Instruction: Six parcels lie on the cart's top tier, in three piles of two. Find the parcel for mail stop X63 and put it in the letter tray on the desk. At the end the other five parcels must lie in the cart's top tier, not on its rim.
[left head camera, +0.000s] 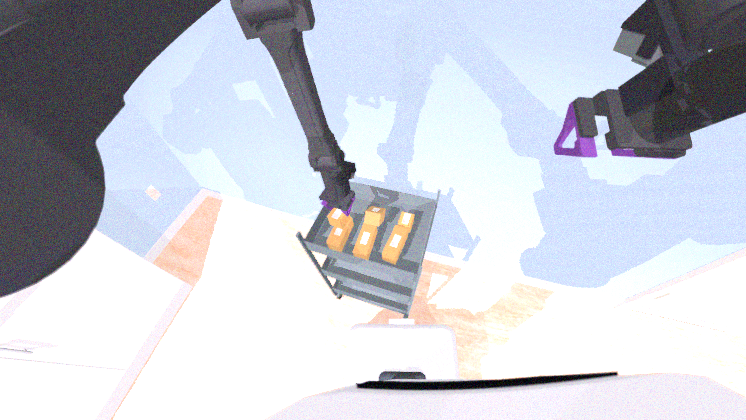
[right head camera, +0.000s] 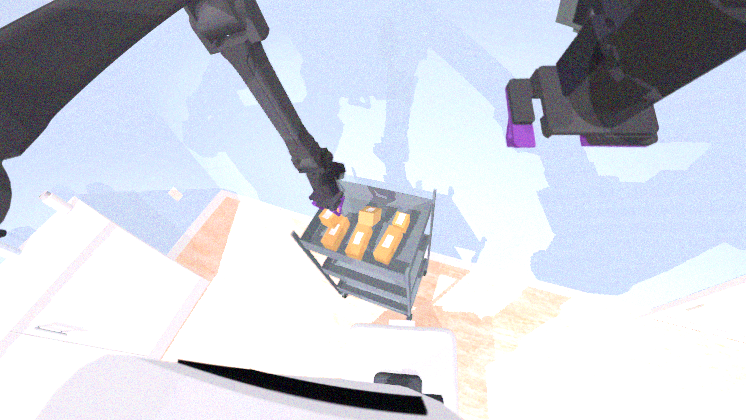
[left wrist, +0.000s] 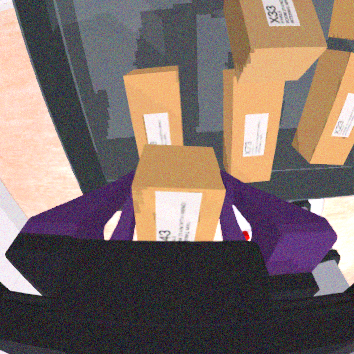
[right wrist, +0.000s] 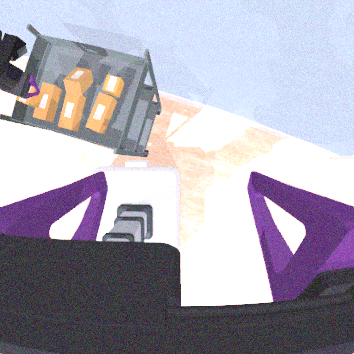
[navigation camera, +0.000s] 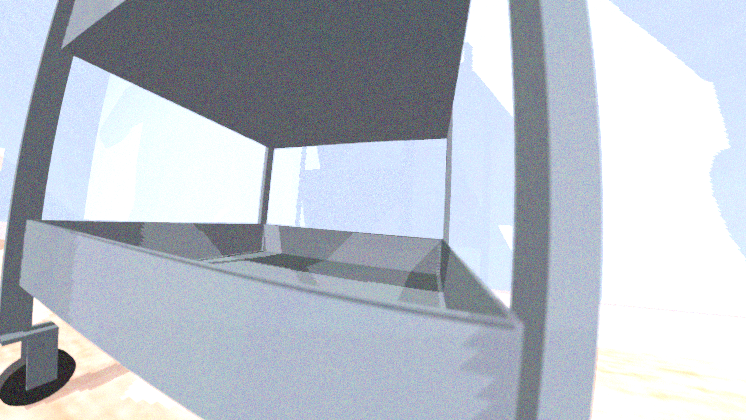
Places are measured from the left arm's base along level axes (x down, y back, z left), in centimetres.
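Where they show: left gripper, fingertip midpoint: (left head camera: 341, 213) (right head camera: 333, 213) (left wrist: 177, 177) (right wrist: 31, 90); right gripper, fingertip midpoint: (left head camera: 584, 150) (right head camera: 544, 141) (right wrist: 177, 178).
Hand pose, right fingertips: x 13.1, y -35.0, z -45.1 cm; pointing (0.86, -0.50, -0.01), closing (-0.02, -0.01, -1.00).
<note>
Each offset is from my right fingertips to the top centre of the thing.
My left gripper (left head camera: 338, 207) (right head camera: 328, 207) (left wrist: 177, 177) is shut on a tan parcel {dy -21.6, dx +44.2, dz +45.9 cm} (left wrist: 175, 165) whose partly hidden label ends in 43. Its other pile parcel {dy -22.6, dx +56.4, dz +47.7 cm} (left head camera: 340, 233) (left wrist: 152, 95) is beyond it in the left wrist view, label mostly covered. In the middle pile, parcel X33 {dy -29.4, dx +52.1, dz +34.3 cm} (left wrist: 280, 60) overlaps parcel X73 {dy -18.9, dx +56.4, dz +37.6 cm} (left wrist: 255, 100). The right pile has a smaller-looking parcel {dy -27.9, dx +56.6, dz +22.2 cm} (left head camera: 407, 219) (right wrist: 114, 85) and a longer-looking one {dy -17.8, dx +56.4, dz +26.4 cm} (left head camera: 396, 244) (right wrist: 101, 112); their labels are unclear. My right gripper (left head camera: 600, 152) (right head camera: 555, 143) (right wrist: 177, 178) is open, away from the cart. X63 is not readable on any label.
The grey cart (left head camera: 365, 276) (navigation camera: 261, 339) has raised tier walls and corner posts. Its lower tier spreads before the navigation camera. White furniture (left head camera: 93, 313) stands at lower left in the head views. Grey frames (right wrist: 127, 227) show between the right fingers. No letter tray is identifiable.
</note>
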